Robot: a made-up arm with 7 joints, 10 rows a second.
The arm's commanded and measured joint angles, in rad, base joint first. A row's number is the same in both.
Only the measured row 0 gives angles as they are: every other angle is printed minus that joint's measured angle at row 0.
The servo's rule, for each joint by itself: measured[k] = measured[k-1] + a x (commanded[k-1-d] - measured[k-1]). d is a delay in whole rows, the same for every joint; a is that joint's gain. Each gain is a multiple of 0.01, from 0.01 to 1. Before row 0 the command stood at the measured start. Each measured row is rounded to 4 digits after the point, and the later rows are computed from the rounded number. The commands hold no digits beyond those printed.
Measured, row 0:
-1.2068 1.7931 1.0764 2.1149 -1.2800 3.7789 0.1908
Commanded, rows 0 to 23:
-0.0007 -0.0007 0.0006 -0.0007 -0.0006 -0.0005 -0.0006
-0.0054 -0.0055 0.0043 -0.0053 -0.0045 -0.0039 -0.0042
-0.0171 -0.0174 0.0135 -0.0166 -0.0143 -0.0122 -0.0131
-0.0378 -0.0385 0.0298 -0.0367 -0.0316 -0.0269 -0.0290
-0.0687 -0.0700 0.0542 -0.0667 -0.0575 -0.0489 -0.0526
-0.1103 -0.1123 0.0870 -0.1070 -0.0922 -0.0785 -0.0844
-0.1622 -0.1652 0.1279 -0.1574 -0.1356 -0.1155 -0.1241
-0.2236 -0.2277 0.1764 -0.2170 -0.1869 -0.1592 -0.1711
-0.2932 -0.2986 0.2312 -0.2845 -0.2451 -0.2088 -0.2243
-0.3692 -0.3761 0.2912 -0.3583 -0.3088 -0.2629 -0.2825
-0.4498 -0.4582 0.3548 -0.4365 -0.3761 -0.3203 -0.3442
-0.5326 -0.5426 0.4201 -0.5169 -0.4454 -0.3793 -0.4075
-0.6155 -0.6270 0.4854 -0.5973 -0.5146 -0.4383 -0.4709
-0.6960 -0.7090 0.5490 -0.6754 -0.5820 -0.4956 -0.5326
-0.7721 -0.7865 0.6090 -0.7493 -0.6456 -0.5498 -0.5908
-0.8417 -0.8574 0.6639 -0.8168 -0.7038 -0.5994 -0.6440
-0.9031 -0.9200 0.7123 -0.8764 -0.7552 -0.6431 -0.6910
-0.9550 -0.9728 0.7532 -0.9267 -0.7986 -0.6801 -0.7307
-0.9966 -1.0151 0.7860 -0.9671 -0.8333 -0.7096 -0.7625
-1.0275 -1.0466 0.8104 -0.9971 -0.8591 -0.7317 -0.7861
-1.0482 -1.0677 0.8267 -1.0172 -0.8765 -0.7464 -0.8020
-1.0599 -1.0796 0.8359 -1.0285 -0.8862 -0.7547 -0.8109
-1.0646 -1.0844 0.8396 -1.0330 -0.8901 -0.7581 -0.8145
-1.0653 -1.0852 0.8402 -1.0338 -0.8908 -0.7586 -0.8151
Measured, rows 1 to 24:
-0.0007 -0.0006 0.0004 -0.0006 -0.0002 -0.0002 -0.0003
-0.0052 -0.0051 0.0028 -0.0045 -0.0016 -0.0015 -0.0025
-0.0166 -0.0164 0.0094 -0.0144 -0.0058 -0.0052 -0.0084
-0.0370 -0.0367 0.0220 -0.0327 -0.0143 -0.0128 -0.0199
-0.0674 -0.0673 0.0420 -0.0606 -0.0286 -0.0254 -0.0382
-0.1086 -0.1087 0.0699 -0.0986 -0.0496 -0.0440 -0.0641
-0.1601 -0.1607 0.1059 -0.1468 -0.0780 -0.0690 -0.0977
-0.2211 -0.2223 0.1496 -0.2044 -0.1139 -0.1006 -0.1388
-0.2903 -0.2925 0.2002 -0.2701 -0.1572 -0.1385 -0.1867
-0.3660 -0.3694 0.2566 -0.3424 -0.2072 -0.1820 -0.2403
-0.4464 -0.4511 0.3175 -0.4196 -0.2629 -0.2304 -0.2985
-0.5292 -0.5353 0.3811 -0.4994 -0.3231 -0.2825 -0.3595
-0.6120 -0.6197 0.4458 -0.5797 -0.3863 -0.3370 -0.4219
-0.6926 -0.7019 0.5098 -0.6582 -0.4509 -0.3925 -0.4839
-0.7689 -0.7797 0.5713 -0.7329 -0.5152 -0.4476 -0.5438
-0.8388 -0.8512 0.6287 -0.8017 -0.5774 -0.5007 -0.5999
-0.9005 -0.9145 0.6805 -0.8630 -0.6361 -0.5505 -0.6509
-0.9528 -0.9681 0.7256 -0.9152 -0.6897 -0.5959 -0.6956
-0.9948 -1.0113 0.7630 -0.9578 -0.7371 -0.6357 -0.7331
-1.0262 -1.0438 0.7924 -0.9900 -0.7774 -0.6693 -0.7628
-1.0473 -1.0658 0.8137 -1.0123 -0.8101 -0.6963 -0.7848
-1.0594 -1.0785 0.8275 -1.0256 -0.8352 -0.7167 -0.7994
-1.0644 -1.0839 0.8350 -1.0317 -0.8533 -0.7312 -0.8079
-1.0653 -1.0851 0.8382 -1.0334 -0.8657 -0.7408 -0.8119
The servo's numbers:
d 0
a 0.96 0.92 0.62 0.82 0.33 0.35 0.56

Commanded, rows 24 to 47:
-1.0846 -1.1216 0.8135 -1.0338 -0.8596 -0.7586 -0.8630
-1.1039 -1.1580 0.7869 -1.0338 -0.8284 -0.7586 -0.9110
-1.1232 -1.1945 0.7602 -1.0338 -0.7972 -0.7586 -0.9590
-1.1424 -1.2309 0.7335 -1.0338 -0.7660 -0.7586 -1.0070
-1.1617 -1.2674 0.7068 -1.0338 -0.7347 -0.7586 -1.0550
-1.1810 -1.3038 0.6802 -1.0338 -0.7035 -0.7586 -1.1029
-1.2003 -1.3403 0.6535 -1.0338 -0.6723 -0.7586 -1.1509
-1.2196 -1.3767 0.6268 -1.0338 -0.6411 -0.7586 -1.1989
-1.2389 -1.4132 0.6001 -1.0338 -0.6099 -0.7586 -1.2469
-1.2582 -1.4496 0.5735 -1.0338 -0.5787 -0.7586 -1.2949
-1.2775 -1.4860 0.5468 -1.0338 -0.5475 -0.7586 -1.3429
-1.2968 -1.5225 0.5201 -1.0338 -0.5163 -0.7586 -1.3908
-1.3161 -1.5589 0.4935 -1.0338 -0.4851 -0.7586 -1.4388
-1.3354 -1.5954 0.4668 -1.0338 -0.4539 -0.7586 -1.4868
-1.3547 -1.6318 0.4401 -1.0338 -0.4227 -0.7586 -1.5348
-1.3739 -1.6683 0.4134 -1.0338 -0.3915 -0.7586 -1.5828
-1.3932 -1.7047 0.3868 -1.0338 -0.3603 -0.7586 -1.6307
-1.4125 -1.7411 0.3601 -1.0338 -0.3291 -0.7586 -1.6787
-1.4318 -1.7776 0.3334 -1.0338 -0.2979 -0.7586 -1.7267
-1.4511 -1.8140 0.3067 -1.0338 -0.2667 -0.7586 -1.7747
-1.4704 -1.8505 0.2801 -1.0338 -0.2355 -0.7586 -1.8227
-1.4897 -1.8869 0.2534 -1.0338 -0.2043 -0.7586 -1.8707
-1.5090 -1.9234 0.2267 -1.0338 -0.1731 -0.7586 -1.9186
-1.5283 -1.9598 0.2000 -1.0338 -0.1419 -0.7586 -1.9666
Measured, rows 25 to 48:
-1.0838 -1.1187 0.8229 -1.0337 -0.8637 -0.7470 -0.8405
-1.1031 -1.1549 0.8006 -1.0338 -0.8521 -0.7511 -0.8800
-1.1224 -1.1913 0.7756 -1.0338 -0.8340 -0.7537 -0.9242
-1.1416 -1.2277 0.7495 -1.0338 -0.8116 -0.7554 -0.9706
-1.1609 -1.2642 0.7230 -1.0338 -0.7862 -0.7565 -1.0179
-1.1802 -1.3006 0.6965 -1.0338 -0.7589 -0.7572 -1.0655
-1.1995 -1.3371 0.6698 -1.0338 -0.7303 -0.7577 -1.1133
-1.2188 -1.3735 0.6431 -1.0338 -0.7009 -0.7580 -1.1612
-1.2381 -1.4100 0.6164 -1.0338 -0.6709 -0.7582 -1.2092
-1.2574 -1.4464 0.5898 -1.0338 -0.6405 -0.7583 -1.2572
-1.2767 -1.4828 0.5631 -1.0338 -0.6098 -0.7584 -1.3052
-1.2960 -1.5193 0.5364 -1.0338 -0.5789 -0.7585 -1.3531
-1.3153 -1.5557 0.5098 -1.0338 -0.5479 -0.7585 -1.4011
-1.3346 -1.5922 0.4831 -1.0338 -0.5169 -0.7585 -1.4491
-1.3539 -1.6286 0.4564 -1.0338 -0.4858 -0.7585 -1.4971
-1.3731 -1.6651 0.4297 -1.0338 -0.4547 -0.7585 -1.5451
-1.3924 -1.7015 0.4031 -1.0338 -0.4235 -0.7585 -1.5930
-1.4117 -1.7379 0.3764 -1.0338 -0.3923 -0.7585 -1.6410
-1.4310 -1.7744 0.3497 -1.0338 -0.3611 -0.7585 -1.6890
-1.4503 -1.8108 0.3230 -1.0338 -0.3299 -0.7585 -1.7370
-1.4696 -1.8473 0.2964 -1.0338 -0.2987 -0.7585 -1.7850
-1.4889 -1.8837 0.2697 -1.0338 -0.2675 -0.7585 -1.8330
-1.5082 -1.9202 0.2430 -1.0338 -0.2363 -0.7585 -1.8809
-1.5275 -1.9566 0.2163 -1.0338 -0.2051 -0.7585 -1.9289

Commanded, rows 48 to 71:
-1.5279 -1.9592 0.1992 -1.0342 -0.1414 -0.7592 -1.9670
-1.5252 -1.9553 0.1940 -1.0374 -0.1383 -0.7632 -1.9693
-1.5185 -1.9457 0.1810 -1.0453 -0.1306 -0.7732 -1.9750
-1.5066 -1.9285 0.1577 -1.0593 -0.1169 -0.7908 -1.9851
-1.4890 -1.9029 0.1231 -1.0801 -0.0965 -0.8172 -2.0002
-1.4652 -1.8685 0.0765 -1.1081 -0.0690 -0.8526 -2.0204
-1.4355 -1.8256 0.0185 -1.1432 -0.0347 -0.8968 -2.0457
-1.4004 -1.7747 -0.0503 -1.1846 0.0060 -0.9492 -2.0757
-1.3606 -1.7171 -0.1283 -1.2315 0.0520 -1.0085 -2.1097
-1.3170 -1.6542 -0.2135 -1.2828 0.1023 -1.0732 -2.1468
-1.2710 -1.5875 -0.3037 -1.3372 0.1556 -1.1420 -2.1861
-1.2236 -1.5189 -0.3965 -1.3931 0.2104 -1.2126 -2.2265
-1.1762 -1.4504 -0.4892 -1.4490 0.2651 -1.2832 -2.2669
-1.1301 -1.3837 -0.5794 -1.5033 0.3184 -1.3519 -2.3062
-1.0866 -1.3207 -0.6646 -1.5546 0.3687 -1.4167 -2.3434
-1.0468 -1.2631 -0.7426 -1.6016 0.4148 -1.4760 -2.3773
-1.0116 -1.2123 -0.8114 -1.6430 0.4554 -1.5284 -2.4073
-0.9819 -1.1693 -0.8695 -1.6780 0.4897 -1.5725 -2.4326
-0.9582 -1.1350 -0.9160 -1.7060 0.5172 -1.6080 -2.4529
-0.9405 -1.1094 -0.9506 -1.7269 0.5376 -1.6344 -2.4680
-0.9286 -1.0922 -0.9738 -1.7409 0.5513 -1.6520 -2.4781
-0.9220 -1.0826 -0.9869 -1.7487 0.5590 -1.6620 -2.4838
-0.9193 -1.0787 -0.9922 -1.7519 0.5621 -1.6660 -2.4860
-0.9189 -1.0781 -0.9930 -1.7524 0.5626 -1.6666 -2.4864
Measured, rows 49 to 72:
-1.5279 -1.9590 0.2057 -1.0341 -0.1841 -0.7587 -1.9502
-1.5253 -1.9556 0.1984 -1.0368 -0.1690 -0.7603 -1.9609
-1.5188 -1.9465 0.1876 -1.0438 -0.1563 -0.7648 -1.9688
-1.5071 -1.9299 0.1691 -1.0565 -0.1433 -0.7739 -1.9779
-1.4897 -1.9051 0.1406 -1.0759 -0.1279 -0.7891 -1.9904
-1.4662 -1.8714 0.1009 -1.1023 -0.1085 -0.8113 -2.0072
-1.4367 -1.8293 0.0498 -1.1358 -0.0841 -0.8412 -2.0288
-1.4019 -1.7791 -0.0123 -1.1758 -0.0544 -0.8790 -2.0551
-1.3623 -1.7221 -0.0842 -1.2215 -0.0193 -0.9243 -2.0857
-1.3188 -1.6596 -0.1644 -1.2718 0.0208 -0.9764 -2.1199
-1.2729 -1.5933 -0.2508 -1.3254 0.0653 -1.0344 -2.1570
-1.2256 -1.5249 -0.3411 -1.3809 0.1132 -1.0968 -2.1959
-1.1782 -1.4564 -0.4329 -1.4367 0.1633 -1.1620 -2.2357
-1.1320 -1.3895 -0.5237 -1.4913 0.2145 -1.2285 -2.2752
-1.0884 -1.3262 -0.6111 -1.5432 0.2654 -1.2944 -2.3134
-1.0485 -1.2681 -0.6926 -1.5911 0.3147 -1.3580 -2.3492
-1.0131 -1.2168 -0.7663 -1.6337 0.3611 -1.4176 -2.3817
-0.9831 -1.1731 -0.8303 -1.6700 0.4035 -1.4718 -2.4102
-0.9592 -1.1380 -0.8834 -1.6995 0.4410 -1.5195 -2.4341
-0.9412 -1.1117 -0.9251 -1.7220 0.4729 -1.5597 -2.4531
-0.9291 -1.0938 -0.9553 -1.7375 0.4988 -1.5920 -2.4671
-0.9223 -1.0835 -0.9749 -1.7467 0.5187 -1.6165 -2.4765
-0.9194 -1.0791 -0.9856 -1.7510 0.5330 -1.6338 -2.4818
-0.9189 -1.0782 -0.9902 -1.7521 0.5428 -1.6453 -2.4844

